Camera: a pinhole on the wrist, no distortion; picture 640 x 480 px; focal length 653.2 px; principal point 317.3 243.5 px. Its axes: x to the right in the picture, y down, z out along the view. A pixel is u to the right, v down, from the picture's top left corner.
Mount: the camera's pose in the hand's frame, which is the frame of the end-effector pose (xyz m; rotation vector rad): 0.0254 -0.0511 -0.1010 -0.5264 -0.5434 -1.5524
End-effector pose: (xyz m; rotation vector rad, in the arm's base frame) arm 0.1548 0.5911 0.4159 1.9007 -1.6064 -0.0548
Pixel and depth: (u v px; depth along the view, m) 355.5 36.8 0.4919
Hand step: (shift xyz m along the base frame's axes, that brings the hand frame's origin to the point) -0.3678 -0.0256 -0.1631
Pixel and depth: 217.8 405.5 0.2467
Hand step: -0.1202 -0.1170 0.0415
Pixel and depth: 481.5 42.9 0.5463
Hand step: -0.3753 -0.0562 -0.2810
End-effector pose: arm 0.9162 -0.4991 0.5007 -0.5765 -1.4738 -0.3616
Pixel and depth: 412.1 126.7 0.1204
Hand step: 0.0044 0.0118 0.0020
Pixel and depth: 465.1 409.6 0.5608
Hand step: -0.2211 0.4171 0.1353
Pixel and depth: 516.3 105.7 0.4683
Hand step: -0.2182 0.3008 -0.0961
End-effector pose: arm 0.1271 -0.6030 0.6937 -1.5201 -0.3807 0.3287
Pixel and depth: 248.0 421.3 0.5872
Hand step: 0.0411 0.3823 -0.3480
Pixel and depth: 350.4 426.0 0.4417
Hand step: 0.0265 0.3050 -0.1947
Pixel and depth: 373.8 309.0 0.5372
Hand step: -0.0737 0.3543 -0.2402
